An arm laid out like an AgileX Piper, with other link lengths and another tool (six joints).
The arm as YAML. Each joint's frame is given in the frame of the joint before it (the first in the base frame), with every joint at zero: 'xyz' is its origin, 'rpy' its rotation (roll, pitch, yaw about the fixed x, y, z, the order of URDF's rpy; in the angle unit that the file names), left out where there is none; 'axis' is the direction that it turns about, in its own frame. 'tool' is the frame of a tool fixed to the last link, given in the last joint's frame.
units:
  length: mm
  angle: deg
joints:
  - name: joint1
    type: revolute
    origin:
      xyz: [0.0, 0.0, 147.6]
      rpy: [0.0, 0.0, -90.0]
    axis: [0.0, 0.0, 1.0]
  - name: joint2
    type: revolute
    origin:
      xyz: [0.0, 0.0, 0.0]
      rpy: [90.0, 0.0, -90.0]
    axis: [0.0, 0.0, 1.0]
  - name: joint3
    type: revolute
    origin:
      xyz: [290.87, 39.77, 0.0]
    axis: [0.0, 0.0, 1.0]
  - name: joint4
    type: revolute
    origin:
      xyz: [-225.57, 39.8, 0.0]
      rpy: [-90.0, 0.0, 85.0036]
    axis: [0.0, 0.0, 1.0]
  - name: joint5
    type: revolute
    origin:
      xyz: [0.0, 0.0, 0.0]
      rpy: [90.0, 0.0, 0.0]
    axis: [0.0, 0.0, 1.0]
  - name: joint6
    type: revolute
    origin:
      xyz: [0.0, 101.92, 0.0]
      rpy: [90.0, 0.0, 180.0]
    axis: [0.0, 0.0, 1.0]
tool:
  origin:
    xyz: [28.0, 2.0, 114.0]
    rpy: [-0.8, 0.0, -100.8]
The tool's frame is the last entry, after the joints.
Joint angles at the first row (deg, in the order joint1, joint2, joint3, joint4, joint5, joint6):
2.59 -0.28 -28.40 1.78 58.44 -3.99
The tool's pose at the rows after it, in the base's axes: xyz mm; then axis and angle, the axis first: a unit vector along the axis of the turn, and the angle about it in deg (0 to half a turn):
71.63 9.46 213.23 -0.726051 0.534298 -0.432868 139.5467
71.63 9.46 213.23 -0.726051 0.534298 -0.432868 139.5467
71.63 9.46 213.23 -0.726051 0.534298 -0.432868 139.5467
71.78 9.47 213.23 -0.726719 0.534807 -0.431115 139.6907
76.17 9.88 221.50 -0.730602 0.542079 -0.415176 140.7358
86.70 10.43 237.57 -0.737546 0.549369 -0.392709 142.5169
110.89 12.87 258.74 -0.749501 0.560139 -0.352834 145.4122
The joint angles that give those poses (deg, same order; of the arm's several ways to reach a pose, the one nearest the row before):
2.59 -0.28 -28.40 1.78 58.44 -3.99
2.59 -0.28 -28.40 1.78 58.44 -3.99
2.59 -0.28 -28.40 1.78 58.44 -3.99
2.59 0.00 -28.48 1.78 58.51 -3.99
2.58 4.31 -30.69 1.78 58.55 -3.58
2.59 11.71 -34.86 1.78 58.51 -3.41
2.58 23.83 -41.48 2.16 58.51 -3.34

